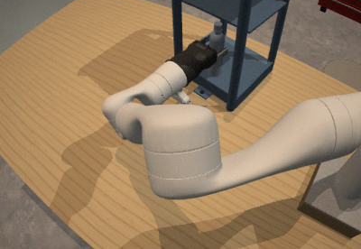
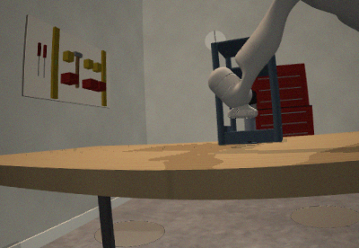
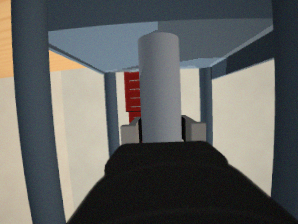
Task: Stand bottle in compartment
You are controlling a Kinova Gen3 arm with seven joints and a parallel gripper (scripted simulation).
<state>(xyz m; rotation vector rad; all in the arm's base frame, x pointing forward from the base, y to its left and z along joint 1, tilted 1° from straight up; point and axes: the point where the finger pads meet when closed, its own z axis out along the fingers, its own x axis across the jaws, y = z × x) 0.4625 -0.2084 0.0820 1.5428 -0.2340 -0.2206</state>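
Now: the grey bottle 30 mm above my hand. Round my hand: shelving unit: 60 mm to the right, 60 mm above, 20 mm behind.
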